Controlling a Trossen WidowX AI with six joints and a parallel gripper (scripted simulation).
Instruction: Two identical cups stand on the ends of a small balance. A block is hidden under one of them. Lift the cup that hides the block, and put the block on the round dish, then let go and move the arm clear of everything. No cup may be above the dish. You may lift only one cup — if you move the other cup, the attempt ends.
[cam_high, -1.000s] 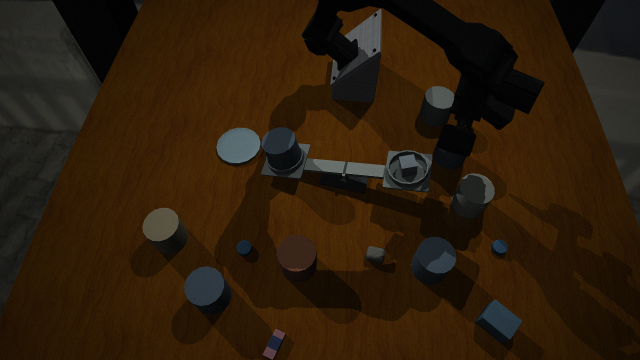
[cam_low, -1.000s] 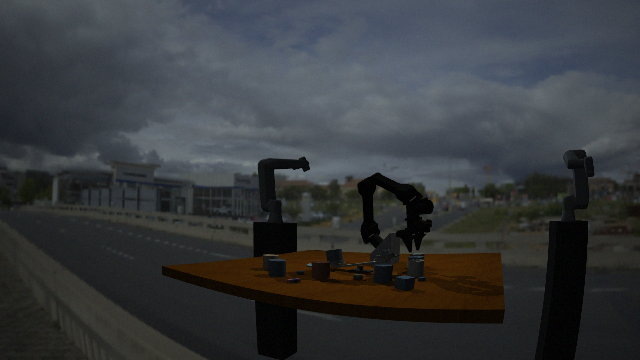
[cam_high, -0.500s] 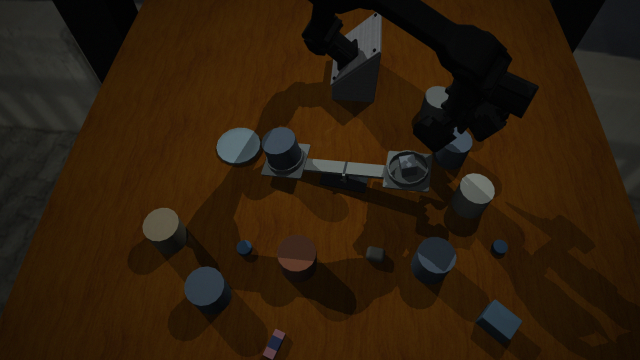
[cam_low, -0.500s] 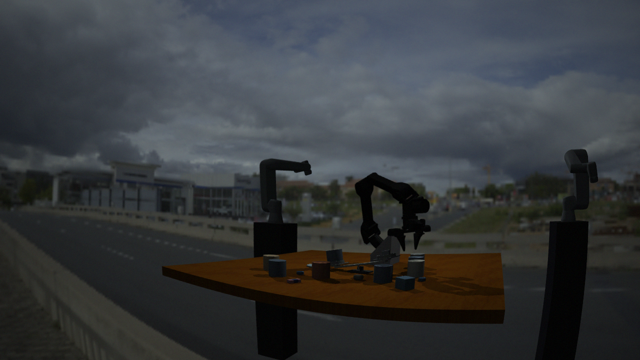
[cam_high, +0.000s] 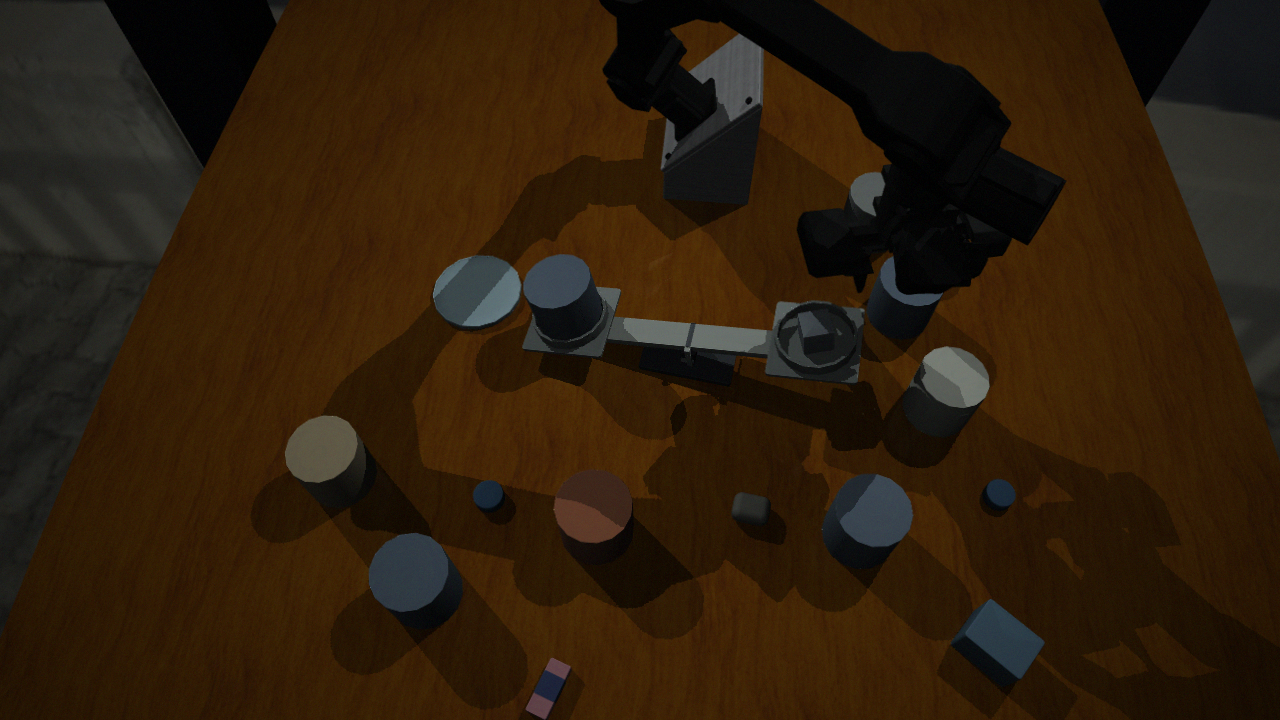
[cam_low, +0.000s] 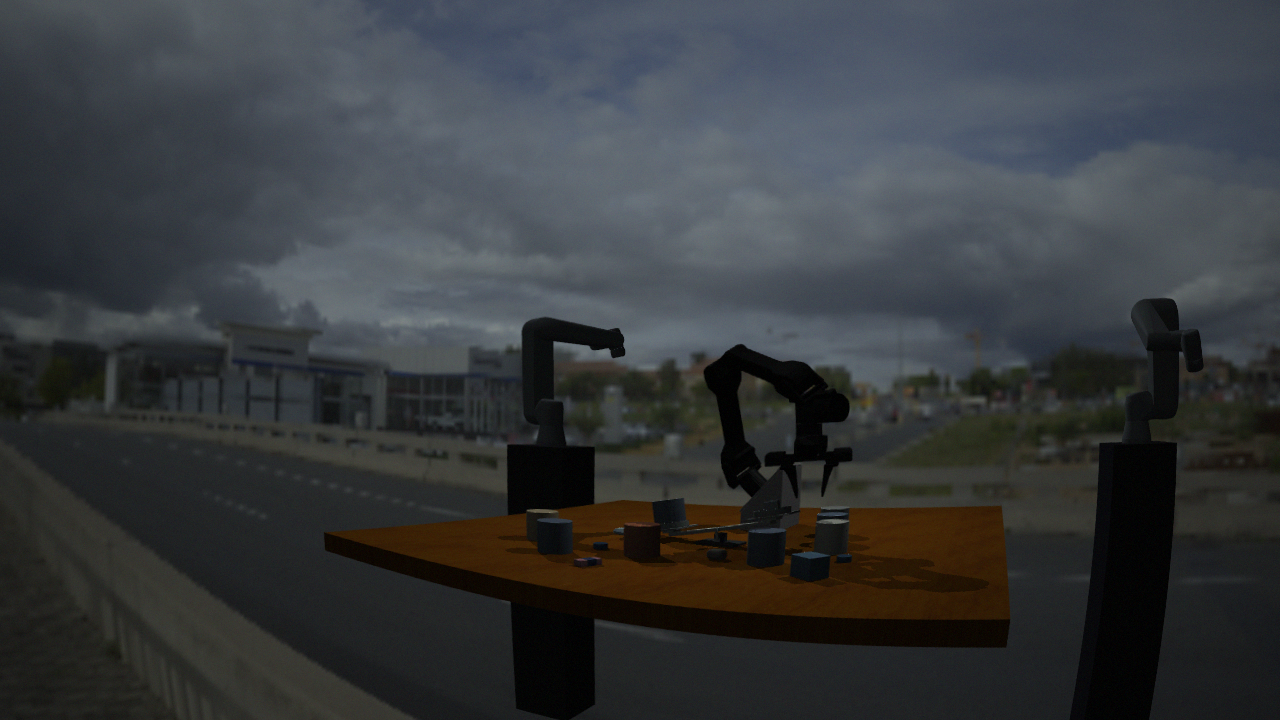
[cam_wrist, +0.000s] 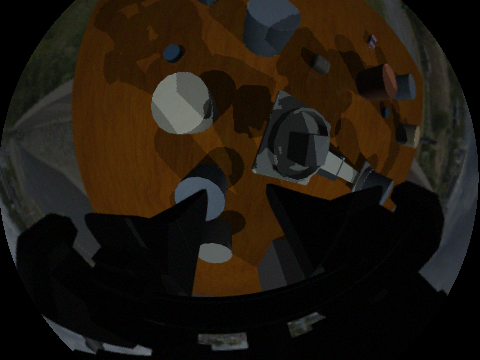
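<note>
Right now my gripper tip is 70 mm to the left of the grey block, 40 mm short of it and 20 mm above it. Also, from my gripper tip: grey pebble (200 mm ahead, 140 mm to the right, 100 mm below); then blue box (330 mm ahead, 90 mm below, 80 mm to the left); then round dish (430 mm to the right, 100 mm below, 60 mm behind).
</note>
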